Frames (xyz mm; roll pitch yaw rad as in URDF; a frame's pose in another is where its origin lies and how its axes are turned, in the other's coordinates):
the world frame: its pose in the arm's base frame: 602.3 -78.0 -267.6 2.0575 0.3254 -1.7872
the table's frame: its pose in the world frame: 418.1 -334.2 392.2 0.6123 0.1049 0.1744
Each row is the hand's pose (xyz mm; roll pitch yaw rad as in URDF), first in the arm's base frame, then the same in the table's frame.
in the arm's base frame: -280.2 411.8 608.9 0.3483 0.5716 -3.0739
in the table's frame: -716.0 1322.2 -876.6 -2.3776 -0.9702 1.0309
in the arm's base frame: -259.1 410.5 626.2 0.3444 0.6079 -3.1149
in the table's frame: -721.1 1311.3 -901.1 -2.3842 -1.0172 1.0613
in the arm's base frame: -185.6 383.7 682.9 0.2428 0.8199 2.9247
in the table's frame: -716.8 1269.2 -987.9 -2.5273 -1.2838 1.2809
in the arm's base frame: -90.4 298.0 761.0 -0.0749 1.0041 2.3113
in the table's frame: -662.2 1210.3 -1114.7 2.0186 -1.3595 -3.0613
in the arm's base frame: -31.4 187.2 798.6 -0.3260 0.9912 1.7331
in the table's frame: -571.0 1161.6 -1195.2 1.8315 -1.0824 -2.6131
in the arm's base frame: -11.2 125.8 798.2 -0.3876 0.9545 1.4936
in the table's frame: -515.4 1136.0 -1215.8 1.8843 -0.9527 -2.5148
